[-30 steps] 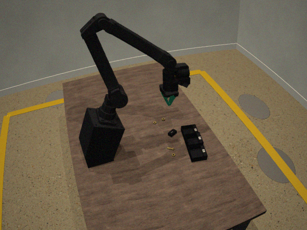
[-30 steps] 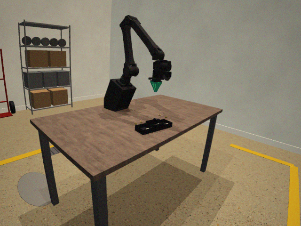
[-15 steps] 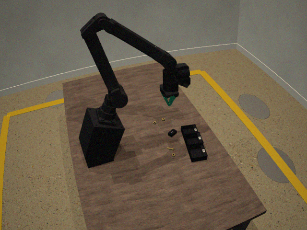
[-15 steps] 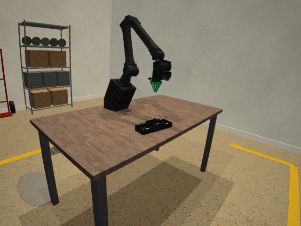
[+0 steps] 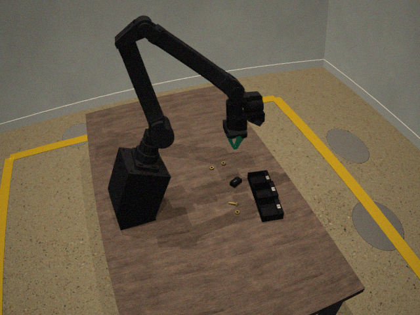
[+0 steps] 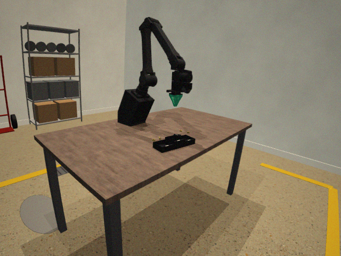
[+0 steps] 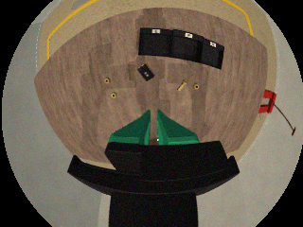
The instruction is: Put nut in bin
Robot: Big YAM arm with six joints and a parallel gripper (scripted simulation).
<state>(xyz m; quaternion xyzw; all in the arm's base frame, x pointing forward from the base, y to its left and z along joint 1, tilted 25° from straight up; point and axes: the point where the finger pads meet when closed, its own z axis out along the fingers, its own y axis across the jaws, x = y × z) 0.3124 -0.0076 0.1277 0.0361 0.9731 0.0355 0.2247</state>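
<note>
Right now my hand is 190 mm above the bin, 100 mm short of it and 90 mm to the left of it. Round my hand: brass bolt 210 mm below, 90 mm to the right, 30 mm behind; then small black block 200 mm below, 30 mm to the left, 20 mm ahead.
</note>
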